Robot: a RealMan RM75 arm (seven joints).
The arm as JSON. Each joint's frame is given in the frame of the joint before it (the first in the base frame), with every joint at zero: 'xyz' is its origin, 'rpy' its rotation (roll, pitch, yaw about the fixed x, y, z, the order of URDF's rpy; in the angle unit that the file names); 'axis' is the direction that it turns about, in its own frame. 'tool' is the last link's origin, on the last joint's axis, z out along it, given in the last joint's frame.
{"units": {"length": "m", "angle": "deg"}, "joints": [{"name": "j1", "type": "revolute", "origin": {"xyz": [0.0, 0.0, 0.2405], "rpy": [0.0, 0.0, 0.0]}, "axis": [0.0, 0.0, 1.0]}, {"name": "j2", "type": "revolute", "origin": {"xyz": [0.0, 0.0, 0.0], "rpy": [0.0, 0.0, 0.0]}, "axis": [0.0, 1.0, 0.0]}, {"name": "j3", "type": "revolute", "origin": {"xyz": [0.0, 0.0, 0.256], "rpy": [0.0, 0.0, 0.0]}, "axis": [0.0, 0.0, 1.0]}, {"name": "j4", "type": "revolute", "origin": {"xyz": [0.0, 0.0, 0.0], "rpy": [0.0, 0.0, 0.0]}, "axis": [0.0, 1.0, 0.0]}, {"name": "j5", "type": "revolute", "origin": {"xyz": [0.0, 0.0, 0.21], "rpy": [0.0, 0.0, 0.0]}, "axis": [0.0, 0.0, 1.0]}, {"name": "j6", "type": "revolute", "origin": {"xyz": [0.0, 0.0, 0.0], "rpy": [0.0, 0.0, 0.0]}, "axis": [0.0, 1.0, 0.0]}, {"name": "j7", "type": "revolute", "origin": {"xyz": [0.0, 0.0, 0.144], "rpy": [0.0, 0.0, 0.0]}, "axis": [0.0, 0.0, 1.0]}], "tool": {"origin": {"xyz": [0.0, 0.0, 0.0], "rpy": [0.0, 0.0, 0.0]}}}
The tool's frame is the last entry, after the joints.
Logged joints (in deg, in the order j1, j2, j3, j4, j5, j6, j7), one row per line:
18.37, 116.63, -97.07, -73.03, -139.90, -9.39, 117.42
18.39, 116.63, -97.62, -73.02, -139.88, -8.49, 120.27
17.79, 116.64, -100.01, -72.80, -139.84, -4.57, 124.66
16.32, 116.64, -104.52, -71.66, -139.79, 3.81, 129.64
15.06, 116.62, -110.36, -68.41, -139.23, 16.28, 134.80
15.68, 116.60, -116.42, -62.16, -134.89, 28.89, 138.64
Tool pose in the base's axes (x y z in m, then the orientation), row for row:
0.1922, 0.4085, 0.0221, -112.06, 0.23, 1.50
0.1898, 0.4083, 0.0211, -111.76, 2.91, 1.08
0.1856, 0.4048, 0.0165, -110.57, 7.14, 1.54
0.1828, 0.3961, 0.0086, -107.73, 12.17, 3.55
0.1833, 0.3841, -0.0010, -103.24, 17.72, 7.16
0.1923, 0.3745, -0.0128, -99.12, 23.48, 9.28
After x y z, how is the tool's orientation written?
As angles about the fixed x, y, z axes (roll, pitch, yaw), in degrees.
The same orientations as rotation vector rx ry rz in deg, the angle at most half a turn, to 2 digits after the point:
-112.06, -1.32, 1.21
-111.76, 0.87, 3.55
-110.49, 3.29, 7.92
-107.61, 5.03, 13.87
-103.27, 6.24, 21.05
-99.24, 9.39, 27.10

